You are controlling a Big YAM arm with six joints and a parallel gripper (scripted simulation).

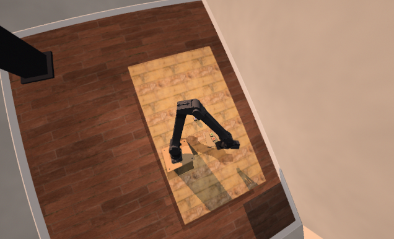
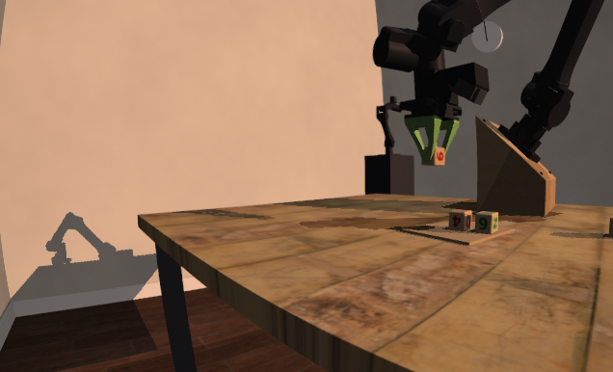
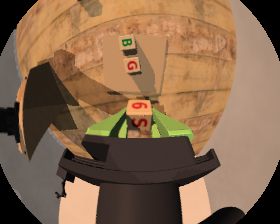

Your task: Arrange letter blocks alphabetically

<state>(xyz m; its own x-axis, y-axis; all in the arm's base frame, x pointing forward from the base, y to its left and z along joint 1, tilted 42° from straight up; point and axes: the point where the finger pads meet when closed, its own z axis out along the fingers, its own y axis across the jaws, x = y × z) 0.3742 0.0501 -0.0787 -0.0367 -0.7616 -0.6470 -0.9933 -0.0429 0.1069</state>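
Right now my hand is 12 cm above the thin brown mat, 5 cm to the right of it and 1 cm past it. Round my hand: block 10 cm to the left, 10 cm below, 2 cm behind.
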